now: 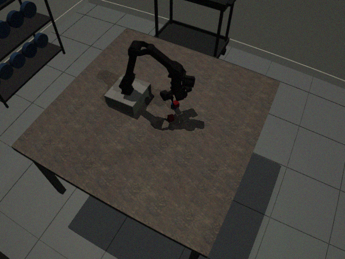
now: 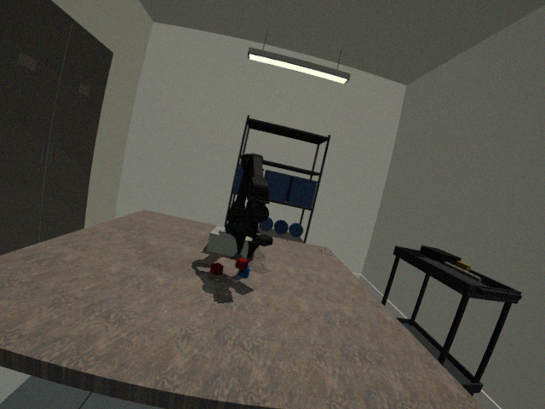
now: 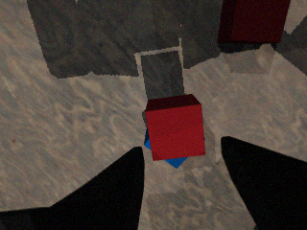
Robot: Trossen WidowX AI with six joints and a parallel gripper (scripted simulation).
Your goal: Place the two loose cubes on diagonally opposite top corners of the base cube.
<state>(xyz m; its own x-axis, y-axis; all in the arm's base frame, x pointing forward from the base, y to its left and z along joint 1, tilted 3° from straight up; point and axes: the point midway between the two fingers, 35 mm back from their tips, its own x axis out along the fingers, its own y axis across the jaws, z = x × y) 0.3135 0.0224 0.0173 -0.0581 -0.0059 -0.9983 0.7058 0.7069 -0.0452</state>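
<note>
Now: the blue cube 70 mm below my gripper tip, 20 mm to the left of it and 10 mm behind it.
</note>
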